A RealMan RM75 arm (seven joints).
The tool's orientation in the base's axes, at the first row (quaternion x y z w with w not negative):
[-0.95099, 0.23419, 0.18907, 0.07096]
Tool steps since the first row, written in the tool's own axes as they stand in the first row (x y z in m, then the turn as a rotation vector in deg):
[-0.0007, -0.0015, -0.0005, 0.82, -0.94, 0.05]
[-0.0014, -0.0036, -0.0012, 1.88, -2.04, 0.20]
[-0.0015, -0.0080, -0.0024, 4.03, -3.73, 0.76]
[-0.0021, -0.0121, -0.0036, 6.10, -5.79, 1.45]
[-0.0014, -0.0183, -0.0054, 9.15, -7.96, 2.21]
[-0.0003, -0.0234, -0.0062, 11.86, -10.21, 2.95]
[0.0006, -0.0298, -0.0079, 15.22, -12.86, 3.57]
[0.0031, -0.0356, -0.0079, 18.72, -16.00, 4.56]
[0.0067, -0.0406, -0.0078, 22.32, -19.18, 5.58]
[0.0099, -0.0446, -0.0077, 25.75, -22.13, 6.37]
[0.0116, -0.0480, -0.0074, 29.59, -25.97, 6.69]
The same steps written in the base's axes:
[0.0003, 0.0015, 0.0008, 1.10, 0.50, -0.32]
[0.0009, 0.0035, 0.0018, 2.44, 1.05, -0.83]
[0.0033, 0.0071, 0.0032, 4.81, 1.77, -2.11]
[0.0052, 0.0107, 0.0047, 7.26, 2.87, -3.46]
[0.0093, 0.0155, 0.0064, 10.53, 3.67, -5.25]
[0.0128, 0.0193, 0.0069, 13.57, 4.68, -6.89]
[0.0171, 0.0242, 0.0084, 17.37, 5.75, -8.66]
[0.0219, 0.0283, 0.0077, 21.40, 7.27, -10.80]
[0.0272, 0.0312, 0.0064, 25.51, 8.79, -13.00]
[0.0317, 0.0334, 0.0053, 29.46, 10.12, -14.94]
[0.0346, 0.0357, 0.0045, 34.31, 11.97, -16.56]

